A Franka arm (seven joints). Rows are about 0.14 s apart.
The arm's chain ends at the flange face. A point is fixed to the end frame.
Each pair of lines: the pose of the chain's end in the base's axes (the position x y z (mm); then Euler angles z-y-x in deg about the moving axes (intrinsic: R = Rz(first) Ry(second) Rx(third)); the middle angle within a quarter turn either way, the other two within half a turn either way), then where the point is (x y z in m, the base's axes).
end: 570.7 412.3 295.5 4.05 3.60 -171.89
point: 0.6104 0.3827 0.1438
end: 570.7 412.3 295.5 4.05 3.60 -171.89
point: 0.6104 0.3827 0.1438
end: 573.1 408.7 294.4 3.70 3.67 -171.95
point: 0.6125 0.3787 0.1427
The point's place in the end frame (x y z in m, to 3 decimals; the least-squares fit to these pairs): 0.047 0.053 0.143
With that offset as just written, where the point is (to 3 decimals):
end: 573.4 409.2 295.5 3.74 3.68 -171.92
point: 0.613 0.379 0.144
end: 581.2 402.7 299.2 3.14 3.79 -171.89
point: 0.620 0.372 0.147
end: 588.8 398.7 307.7 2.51 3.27 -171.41
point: 0.629 0.369 0.156
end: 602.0 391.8 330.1 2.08 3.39 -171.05
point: 0.641 0.363 0.178
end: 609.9 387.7 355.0 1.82 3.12 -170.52
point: 0.650 0.360 0.203
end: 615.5 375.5 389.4 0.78 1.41 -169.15
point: 0.659 0.351 0.238
